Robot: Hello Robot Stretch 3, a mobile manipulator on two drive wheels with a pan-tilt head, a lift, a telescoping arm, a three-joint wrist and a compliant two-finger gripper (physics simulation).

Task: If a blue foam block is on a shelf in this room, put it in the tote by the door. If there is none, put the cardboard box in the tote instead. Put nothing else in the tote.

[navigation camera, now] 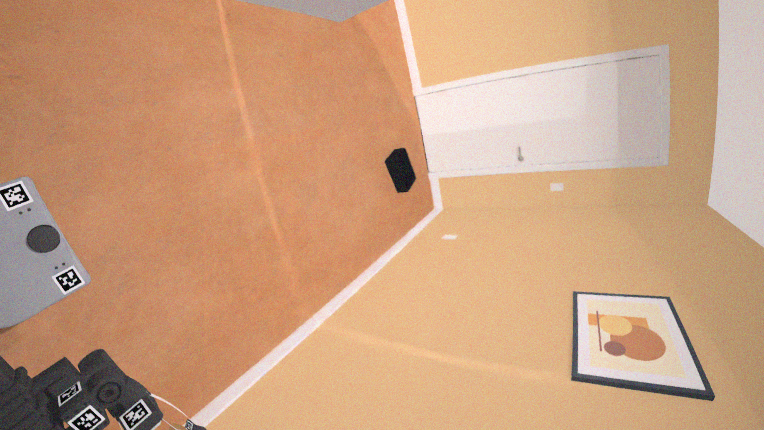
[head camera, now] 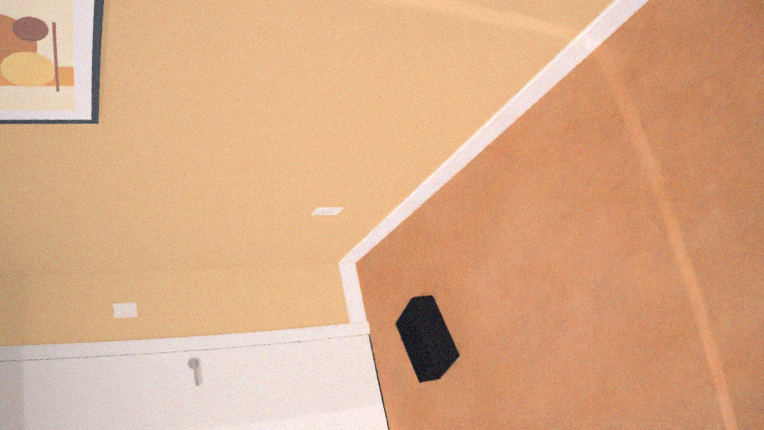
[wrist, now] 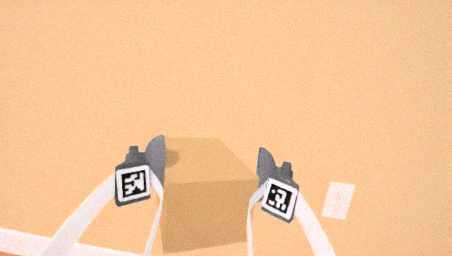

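Pixels of known places: robot's base, origin of its link: [navigation camera: 43, 236].
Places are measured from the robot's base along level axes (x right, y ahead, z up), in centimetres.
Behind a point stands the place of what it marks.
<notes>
The cardboard box [wrist: 205, 215] is between the two fingertips in the wrist view, at the lower middle. My gripper [wrist: 208, 158] @[z 65.5, x 47.0, y -2.2 cm] is shut on it, with a fingertip at each side, and a wall is behind. In the navigation camera view part of the wrist shows at the lower left; the box does not show there. A black tote [head camera: 427, 339] @[z 0.3, x 57.0, y 214.9 cm] [navigation camera: 400, 170] @[z 0.3, x 57.7, y 215.2 cm] stands on the floor by the white door [head camera: 106, 389] @[z 134.4, x 62.9, y 269.8 cm] [navigation camera: 561, 112] @[z 129.9, x 36.1, y 272.4 cm], near the room corner. Its inside cannot be made out. No blue foam block or shelf shows in the present views.
My grey base [navigation camera: 26, 283] @[z 16.0, x 8.5, y -8.6 cm] is at the left of the navigation camera view. A grey surface [navigation camera: 331, 8] @[z 13.0, x -66.6, y 163.4 cm] cuts into the top edge. A white baseboard [head camera: 470, 144] @[z 7.8, x 104.1, y 139.2 cm] [navigation camera: 347, 291] @[z 4.4, x 101.1, y 109.7 cm] runs along the wall to the corner. A framed picture [head camera: 82, 53] @[z 136.0, x 99.3, y 102.6 cm] [navigation camera: 636, 341] @[z 156.2, x 99.1, y 99.9 cm] hangs on the wall.
</notes>
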